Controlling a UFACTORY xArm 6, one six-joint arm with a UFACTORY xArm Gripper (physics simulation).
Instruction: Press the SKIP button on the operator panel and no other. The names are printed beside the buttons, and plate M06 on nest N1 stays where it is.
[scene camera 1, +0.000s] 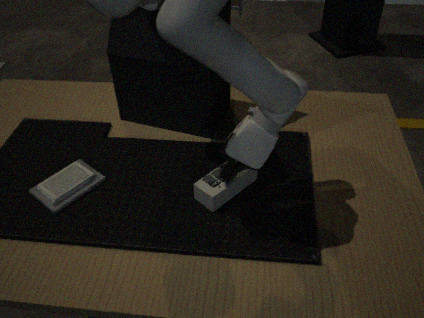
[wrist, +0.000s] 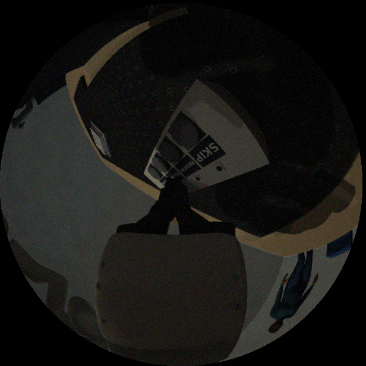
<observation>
I see my gripper (scene camera 1: 224, 178), a plate M06 (scene camera 1: 59, 186), an operator panel (scene camera 1: 214, 195) and a nest N1 (scene camera 1: 40, 196).
My gripper also shows in the wrist view (wrist: 175, 185). The operator panel is seen too in the wrist view (wrist: 231, 143).
</observation>
